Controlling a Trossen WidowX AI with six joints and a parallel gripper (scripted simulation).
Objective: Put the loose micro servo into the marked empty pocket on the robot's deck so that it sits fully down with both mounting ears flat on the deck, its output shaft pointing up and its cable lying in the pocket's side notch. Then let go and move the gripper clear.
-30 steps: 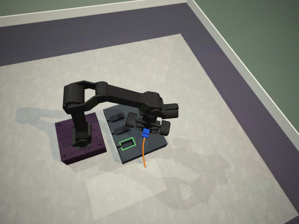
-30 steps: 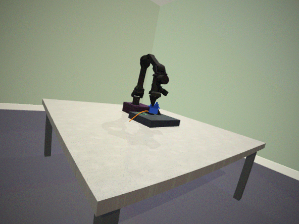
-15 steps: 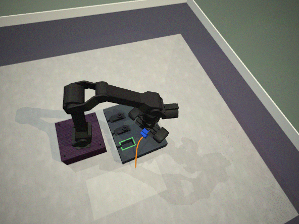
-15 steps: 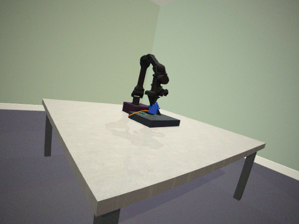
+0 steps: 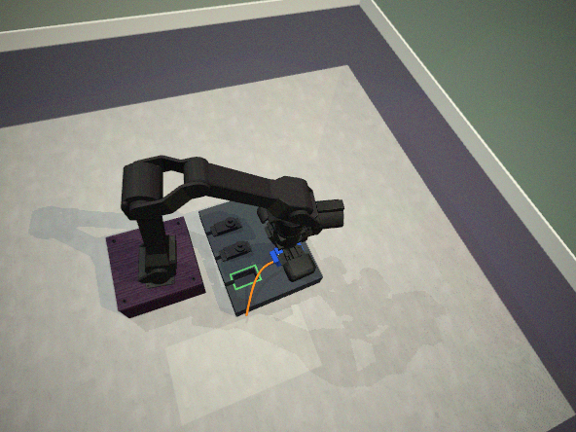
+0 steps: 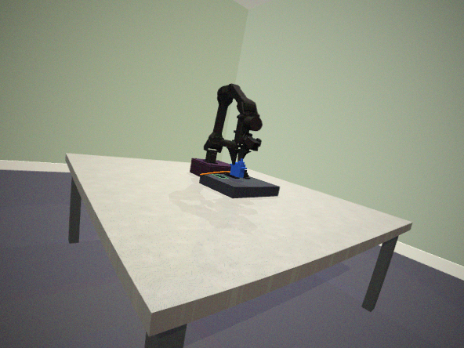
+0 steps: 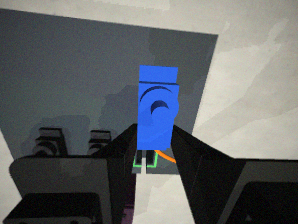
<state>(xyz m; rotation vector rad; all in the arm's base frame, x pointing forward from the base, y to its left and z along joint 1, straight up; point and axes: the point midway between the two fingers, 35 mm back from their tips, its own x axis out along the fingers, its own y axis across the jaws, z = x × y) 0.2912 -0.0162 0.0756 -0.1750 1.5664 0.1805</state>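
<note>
The deck is 10 cm below my gripper tip and 8 cm to the left of it.
</note>
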